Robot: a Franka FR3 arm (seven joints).
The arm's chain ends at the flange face. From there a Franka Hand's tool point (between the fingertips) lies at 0.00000 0.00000 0.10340 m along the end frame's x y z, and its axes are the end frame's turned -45 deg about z.
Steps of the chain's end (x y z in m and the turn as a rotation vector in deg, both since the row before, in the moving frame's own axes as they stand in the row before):
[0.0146 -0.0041 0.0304 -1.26 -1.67 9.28]
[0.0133 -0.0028 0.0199 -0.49 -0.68 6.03]
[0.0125 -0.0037 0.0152 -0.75 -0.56 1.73]
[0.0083 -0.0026 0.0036 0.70 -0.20 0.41]
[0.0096 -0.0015 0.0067 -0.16 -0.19 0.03]
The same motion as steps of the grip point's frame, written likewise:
[0.0095 0.0066 0.0303 0.29 -2.07 9.28]
[0.0099 0.0071 0.0199 0.13 -0.83 6.03]
[0.0098 0.0064 0.0152 -0.13 -0.93 1.73]
[0.0083 0.0029 0.0036 0.64 0.35 0.41]
[0.0074 0.0057 0.0067 0.02 -0.25 0.03]

